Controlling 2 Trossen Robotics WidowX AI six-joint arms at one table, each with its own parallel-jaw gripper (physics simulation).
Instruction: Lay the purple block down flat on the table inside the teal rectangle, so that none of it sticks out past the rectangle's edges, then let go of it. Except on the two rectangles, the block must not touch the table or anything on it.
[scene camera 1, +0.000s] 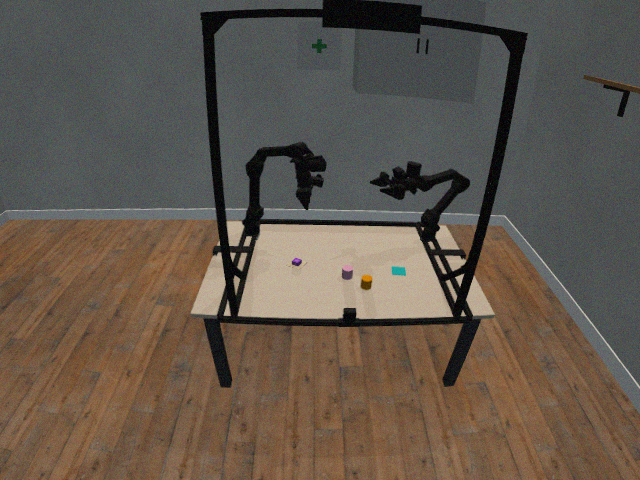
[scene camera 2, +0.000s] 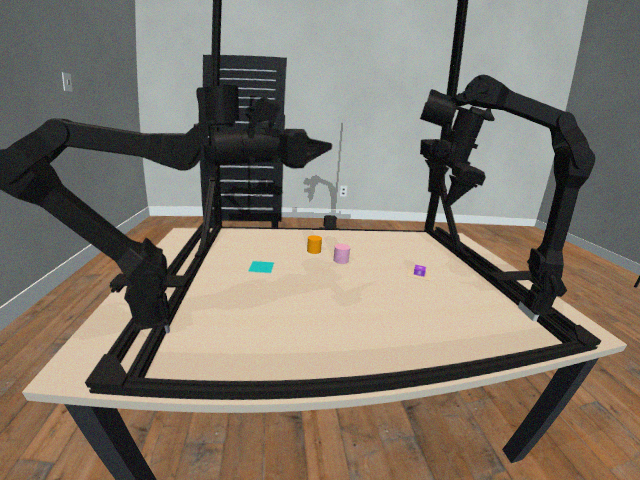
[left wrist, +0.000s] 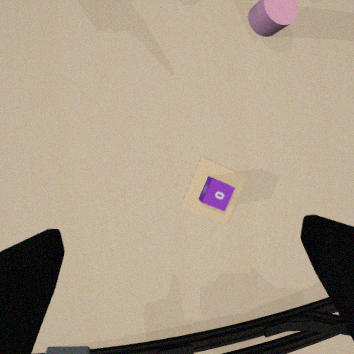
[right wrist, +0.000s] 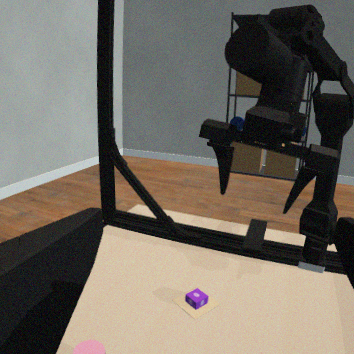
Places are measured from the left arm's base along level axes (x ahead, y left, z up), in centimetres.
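Where they show: left gripper, fingertip midpoint: (scene camera 1: 307, 206) (scene camera 2: 437, 198) (left wrist: 183, 235) (right wrist: 252, 203); right gripper, fingertip midpoint: (scene camera 1: 374, 186) (scene camera 2: 320, 144) (right wrist: 222, 225); left arm's base at its link origin: (scene camera 1: 252, 233) (scene camera 2: 536, 307) (right wrist: 312, 257); right arm's base at its link origin: (scene camera 1: 428, 238) (scene camera 2: 151, 318).
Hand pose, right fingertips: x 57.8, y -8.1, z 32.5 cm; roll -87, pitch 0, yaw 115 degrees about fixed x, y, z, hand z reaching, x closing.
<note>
Each offset is from my right fingertips to the top centre of the thing. "*": to the spot under its first point. Level surfaces: height alone.
The purple block @[dx -32.2, dy -12.8, dz -32.5 cm] (scene camera 1: 296, 261) (scene camera 2: 419, 270) (left wrist: 218, 194) (right wrist: 196, 298) lies on the pale yellow rectangle (scene camera 2: 424, 276) (left wrist: 193, 194) (right wrist: 196, 314), within its edges in the left wrist view. The teal rectangle @[* dx +13.5, dy -13.7, dz -34.3 cm] (scene camera 1: 398, 271) (scene camera 2: 261, 267) is bare, on the other side of the two cylinders. My left gripper (scene camera 1: 306, 207) (scene camera 2: 443, 197) (left wrist: 183, 235) (right wrist: 252, 203) is open and empty, pointing down high above the table, with the block ahead of its fingers in its wrist view. My right gripper (scene camera 1: 376, 186) (scene camera 2: 330, 146) is open and empty, held level high above the table.
A pink cylinder @[dx -9.5, dy -19.8, dz -29.8 cm] (scene camera 1: 347, 272) (scene camera 2: 341, 253) (left wrist: 273, 16) (right wrist: 89, 347) and an orange cylinder @[dx -1.4, dy -26.0, dz -29.9 cm] (scene camera 1: 366, 282) (scene camera 2: 314, 244) stand between the two rectangles. A black frame (scene camera 1: 289, 321) (scene camera 2: 310, 388) runs around the table @[dz -34.4 cm] (scene camera 1: 268, 299) (scene camera 2: 310, 330), with tall posts at the sides.
</note>
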